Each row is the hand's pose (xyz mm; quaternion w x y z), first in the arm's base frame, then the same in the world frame.
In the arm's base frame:
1: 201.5 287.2 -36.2 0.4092 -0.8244 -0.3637 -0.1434
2: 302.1 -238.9 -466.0 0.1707 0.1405 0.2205 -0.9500
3: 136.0 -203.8 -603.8 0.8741 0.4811 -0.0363 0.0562
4: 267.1 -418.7 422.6 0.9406 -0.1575 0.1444 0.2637
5: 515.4 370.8 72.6 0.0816 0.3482 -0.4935 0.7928
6: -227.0 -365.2 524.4 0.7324 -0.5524 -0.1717 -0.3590
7: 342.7 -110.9 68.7 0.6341 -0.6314 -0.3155 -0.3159
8: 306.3 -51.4 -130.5 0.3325 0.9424 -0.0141 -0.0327
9: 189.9 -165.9 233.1 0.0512 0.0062 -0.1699 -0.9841
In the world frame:
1: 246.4 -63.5 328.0 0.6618 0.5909 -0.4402 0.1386
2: -300.6 348.4 380.6 0.5654 -0.1421 0.7412 0.3327
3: -412.6 280.3 205.6 0.4284 -0.5839 -0.3946 -0.5655
4: 521.8 730.8 407.8 0.1708 -0.5642 0.2188 -0.7775
5: 346.1 -116.1 651.6 0.7747 -0.4599 0.2353 0.3647
6: 672.6 697.5 -75.5 0.5938 0.6285 -0.0820 0.4956
7: 244.2 349.5 465.2 0.6360 0.6770 -0.1665 0.3309
8: 67.9 244.7 415.6 0.6352 -0.1597 -0.7405 -0.1506
9: 403.0 439.9 323.8 0.7251 0.0693 0.6852 -0.0028

